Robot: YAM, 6 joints.
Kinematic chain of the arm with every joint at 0, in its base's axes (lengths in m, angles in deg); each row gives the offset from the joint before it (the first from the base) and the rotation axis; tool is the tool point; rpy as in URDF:
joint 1: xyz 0 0 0.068 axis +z
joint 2: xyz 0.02 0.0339 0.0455 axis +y
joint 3: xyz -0.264 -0.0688 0 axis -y
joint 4: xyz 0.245 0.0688 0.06 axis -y
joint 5: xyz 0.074 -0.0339 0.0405 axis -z
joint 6: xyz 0.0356 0 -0.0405 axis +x
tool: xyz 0 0 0 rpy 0 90 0
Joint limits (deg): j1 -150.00..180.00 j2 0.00..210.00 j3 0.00..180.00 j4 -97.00..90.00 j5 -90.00..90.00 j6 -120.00..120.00
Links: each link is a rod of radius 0.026 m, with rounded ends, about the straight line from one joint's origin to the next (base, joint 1, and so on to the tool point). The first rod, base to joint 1, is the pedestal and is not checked.
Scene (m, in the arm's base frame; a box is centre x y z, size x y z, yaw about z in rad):
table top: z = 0
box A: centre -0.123 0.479 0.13 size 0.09 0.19 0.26 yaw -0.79
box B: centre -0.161 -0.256 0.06 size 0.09 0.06 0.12 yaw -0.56
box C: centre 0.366 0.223 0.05 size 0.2 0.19 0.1 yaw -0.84
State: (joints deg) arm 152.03 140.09 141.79 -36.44 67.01 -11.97
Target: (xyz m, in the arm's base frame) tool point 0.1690 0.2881 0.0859
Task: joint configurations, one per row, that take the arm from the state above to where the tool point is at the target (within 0.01 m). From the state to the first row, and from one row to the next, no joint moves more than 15 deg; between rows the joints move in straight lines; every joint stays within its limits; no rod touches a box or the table.
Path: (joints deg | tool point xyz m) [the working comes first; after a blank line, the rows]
Joints at the target: 65.24 127.17 73.87 -64.97 67.08 -11.97
Straight joint move there: touches box A.

1: 138.14 133.17 135.26 -38.44 71.18 -6.29 | -0.3589 0.3668 0.3243
2: 124.25 126.25 128.73 -40.44 75.35 -0.60 | -0.2438 0.4192 0.3459
3: 110.36 119.32 122.21 -42.44 79.52 5.08 | -0.1248 0.4369 0.3647
4: 96.47 112.40 115.68 -44.45 83.69 10.76 | -0.0122 0.4217 0.3802
5: 86.06 117.32 101.74 -51.29 78.15 3.18 | 0.0640 0.4218 0.2653
6: 75.65 122.25 87.80 -58.13 72.62 -4.39 | 0.1303 0.3724 0.1631
7: 65.24 127.17 73.87 -64.97 67.08 -11.97 | 0.1690 0.2881 0.0859

